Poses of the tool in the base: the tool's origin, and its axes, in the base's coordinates. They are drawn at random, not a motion.
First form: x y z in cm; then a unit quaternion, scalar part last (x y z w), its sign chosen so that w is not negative.
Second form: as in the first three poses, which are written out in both.
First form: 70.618 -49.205 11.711 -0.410 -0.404 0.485 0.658
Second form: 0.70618 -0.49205 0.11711 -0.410 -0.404 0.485 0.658
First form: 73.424 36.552 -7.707 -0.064 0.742 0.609 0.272
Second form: 0.73424 0.36552 -0.07707 -0.064 0.742 0.609 0.272
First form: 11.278 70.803 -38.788 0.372 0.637 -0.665 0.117
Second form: 0.11278 0.70803 -0.38788 0.372 0.637 -0.665 0.117
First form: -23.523 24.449 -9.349 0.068 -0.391 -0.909 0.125
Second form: -0.23523 0.24449 -0.09349 0.068 -0.391 -0.909 0.125
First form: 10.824 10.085 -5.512 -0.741 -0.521 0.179 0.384
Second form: 0.10824 0.10085 -0.05512 -0.741 -0.521 0.179 0.384
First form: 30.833 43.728 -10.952 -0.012 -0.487 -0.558 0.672
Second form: 0.30833 0.43728 -0.10952 -0.012 -0.487 -0.558 0.672
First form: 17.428 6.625 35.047 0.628 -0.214 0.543 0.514
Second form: 0.17428 0.06625 0.35047 0.628 -0.214 0.543 0.514
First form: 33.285 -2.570 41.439 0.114 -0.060 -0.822 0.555
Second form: 0.33285 -0.02570 0.41439 0.114 -0.060 -0.822 0.555
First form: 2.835 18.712 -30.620 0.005 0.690 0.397 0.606
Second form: 0.02835 0.18712 -0.30620 0.005 0.690 0.397 0.606
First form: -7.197 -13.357 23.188 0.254 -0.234 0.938 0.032
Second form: -0.07197 -0.13357 0.23188 0.254 -0.234 0.938 0.032
